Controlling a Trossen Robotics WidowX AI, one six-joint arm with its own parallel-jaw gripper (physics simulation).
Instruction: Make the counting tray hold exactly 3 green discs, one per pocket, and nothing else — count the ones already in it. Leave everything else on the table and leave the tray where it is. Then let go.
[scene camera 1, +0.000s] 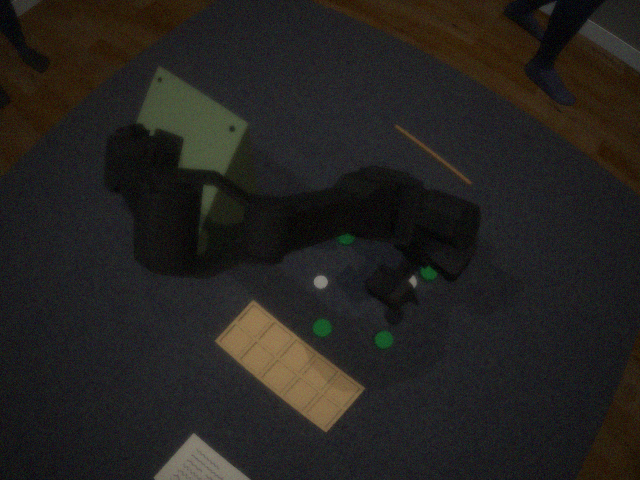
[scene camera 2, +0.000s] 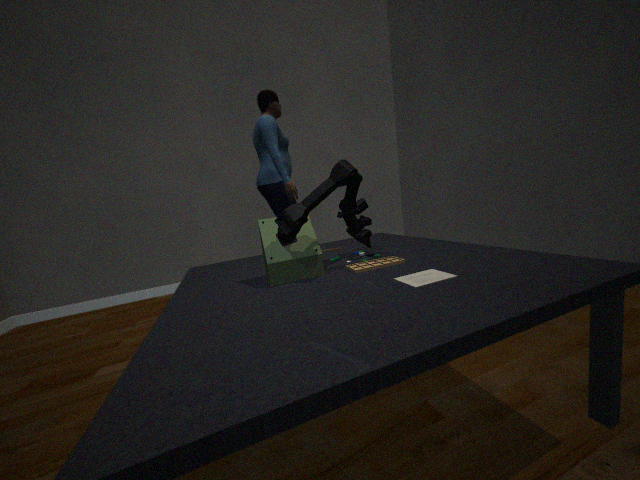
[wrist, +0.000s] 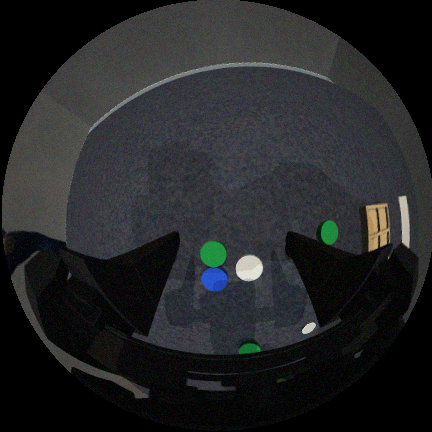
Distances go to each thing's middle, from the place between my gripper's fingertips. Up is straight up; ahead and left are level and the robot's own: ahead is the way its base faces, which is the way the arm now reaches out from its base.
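That tan counting tray (scene camera 1: 321, 392) is 22 cm to the right of my hand, 13 cm behind it and 3 cm below it. The white paper card (scene camera 1: 194, 451) is 46 cm to the right of my hand, and it's also 12 cm behind my hand and 4 cm below it.
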